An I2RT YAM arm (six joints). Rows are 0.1 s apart.
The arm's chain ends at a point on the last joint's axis. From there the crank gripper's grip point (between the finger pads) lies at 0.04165 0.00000 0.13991 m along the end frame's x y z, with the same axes.
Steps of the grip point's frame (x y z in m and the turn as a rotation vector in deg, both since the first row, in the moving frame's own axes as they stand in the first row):
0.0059 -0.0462 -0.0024 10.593 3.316 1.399
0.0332 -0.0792 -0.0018 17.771 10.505 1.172
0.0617 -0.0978 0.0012 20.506 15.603 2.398
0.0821 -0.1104 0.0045 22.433 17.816 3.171
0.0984 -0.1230 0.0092 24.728 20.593 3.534
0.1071 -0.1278 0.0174 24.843 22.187 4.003
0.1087 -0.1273 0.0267 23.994 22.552 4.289
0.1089 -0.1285 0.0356 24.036 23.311 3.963
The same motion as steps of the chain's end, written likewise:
-0.0024 -0.0218 0.0025 10.593 3.316 1.399
0.0084 -0.0390 0.0145 17.771 10.505 1.172
0.0254 -0.0539 0.0258 20.506 15.603 2.398
0.0410 -0.0638 0.0336 22.433 17.816 3.171
0.0516 -0.0729 0.0443 24.728 20.593 3.534
0.0570 -0.0785 0.0550 24.843 22.187 4.003
0.0578 -0.0802 0.0640 23.994 22.552 4.289
0.0567 -0.0812 0.0742 24.036 23.311 3.963

